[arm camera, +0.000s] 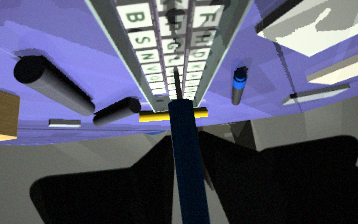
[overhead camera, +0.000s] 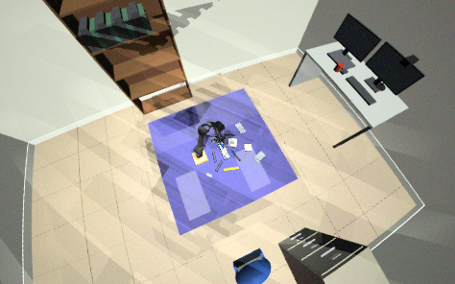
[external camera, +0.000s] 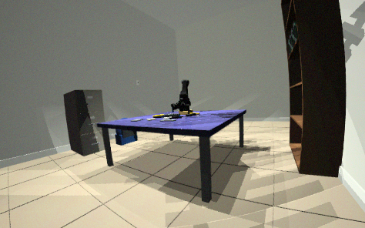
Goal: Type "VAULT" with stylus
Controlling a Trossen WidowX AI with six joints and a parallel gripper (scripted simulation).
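Now: gripper tip 12 cm short of the white paper, 3 cm to the right of it and 7 cm above it. Also, from my gripper tip: blue stylus: 1 cm below; yellow pen: 24 cm to the right, 7 cm below.
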